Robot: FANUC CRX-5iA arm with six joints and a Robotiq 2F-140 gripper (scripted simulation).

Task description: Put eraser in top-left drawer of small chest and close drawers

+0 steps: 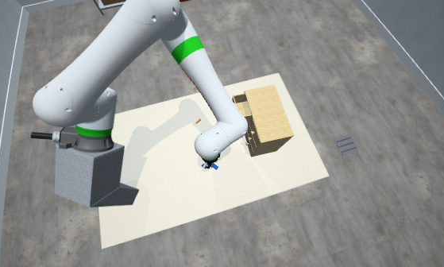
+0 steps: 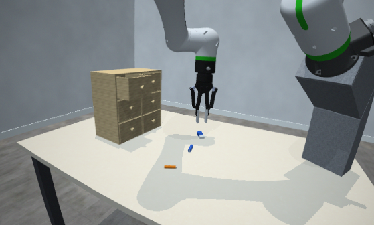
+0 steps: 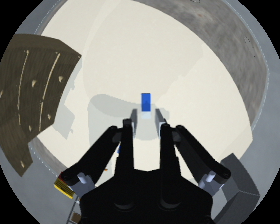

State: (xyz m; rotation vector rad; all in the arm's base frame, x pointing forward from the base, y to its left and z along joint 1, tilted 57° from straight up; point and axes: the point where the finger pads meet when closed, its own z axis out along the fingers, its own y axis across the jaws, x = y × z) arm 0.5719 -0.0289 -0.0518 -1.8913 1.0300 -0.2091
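My gripper is now 100 mm above the eraser. Round my hand: blue cylinder: 150 mm to the left, 100 mm below, 50 mm behind; then orange stick: 310 mm to the left, 100 mm below, 80 mm behind.
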